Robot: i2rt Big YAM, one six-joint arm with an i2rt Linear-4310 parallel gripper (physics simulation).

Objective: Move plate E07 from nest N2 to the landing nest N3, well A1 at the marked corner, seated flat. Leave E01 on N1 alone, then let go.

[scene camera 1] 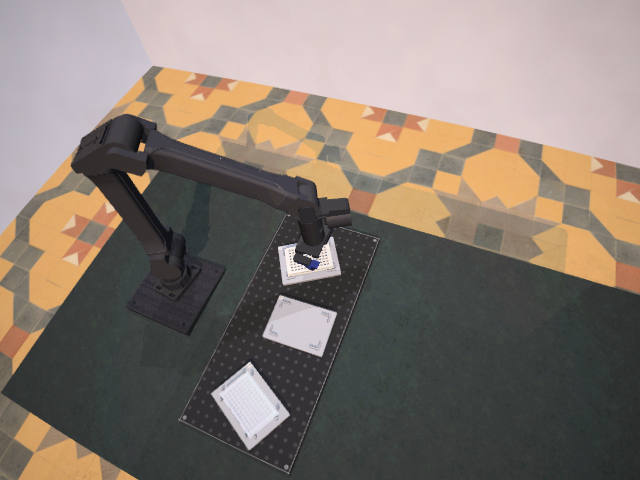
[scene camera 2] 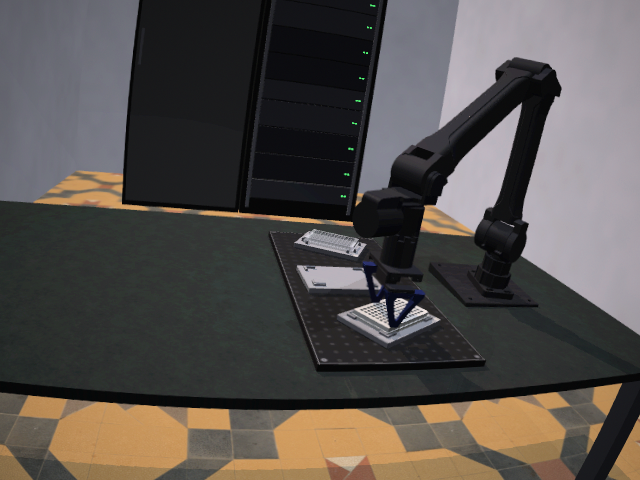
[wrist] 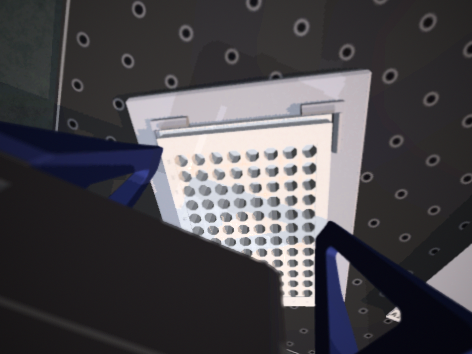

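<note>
A cream, many-welled plate (scene camera 1: 325, 266) (scene camera 2: 372, 312) (wrist: 250, 140) lies on a pale nest (scene camera 1: 282, 266) (scene camera 2: 356, 324) (wrist: 240, 100); no label is readable. My gripper (scene camera 1: 308, 262) (scene camera 2: 385, 312) (wrist: 244, 195) is open over it. In the wrist view, one blue fingertip is beside the plate's left edge, the other at its right edge; how high they are is unclear, and the gripper body hides the plate's lower left. The middle nest (scene camera 1: 299, 325) (scene camera 2: 336, 279) bears no plate and has corner brackets. A clear-white plate (scene camera 1: 249, 405) (scene camera 2: 333, 240) sits on a third, turned nest (scene camera 1: 267, 391).
All three nests stand on a black perforated board (scene camera 1: 248, 335) (scene camera 2: 341, 356) on the dark green table (scene camera 1: 439, 361) (scene camera 2: 155, 310). The arm's base plate (scene camera 1: 139, 302) (scene camera 2: 449, 273) stands beside the board. A dark rack cabinet (scene camera 2: 191, 103) stands behind the table.
</note>
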